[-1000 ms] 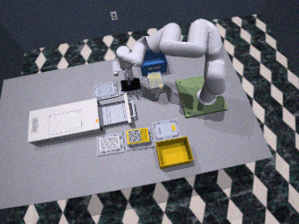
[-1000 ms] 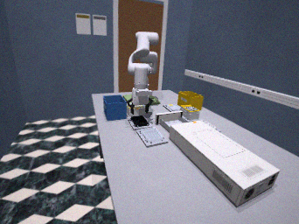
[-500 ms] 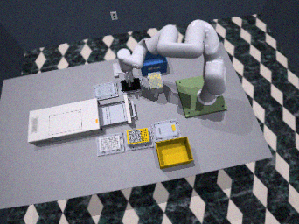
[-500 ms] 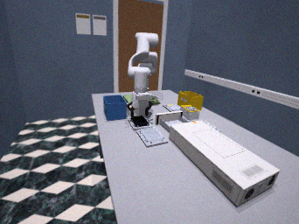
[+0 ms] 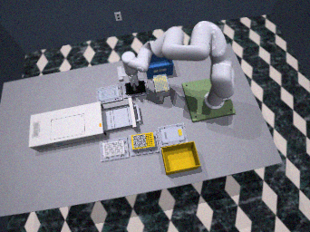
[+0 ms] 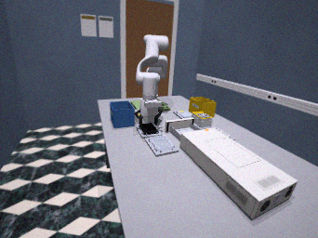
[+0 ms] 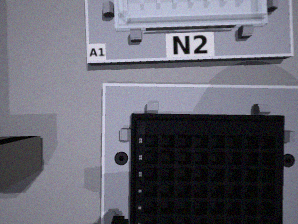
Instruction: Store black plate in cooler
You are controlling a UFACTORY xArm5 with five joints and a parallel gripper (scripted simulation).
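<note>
Now: the black plate 3 cm below my hand. From my hand the other things lie so: clear plate 18 cm ahead, 1 cm to the left, 3 cm below; blue bin 18 cm behind, 13 cm to the right, 1 cm below; cooler drawer 14 cm ahead, 20 cm to the left, 1 cm below.
</note>
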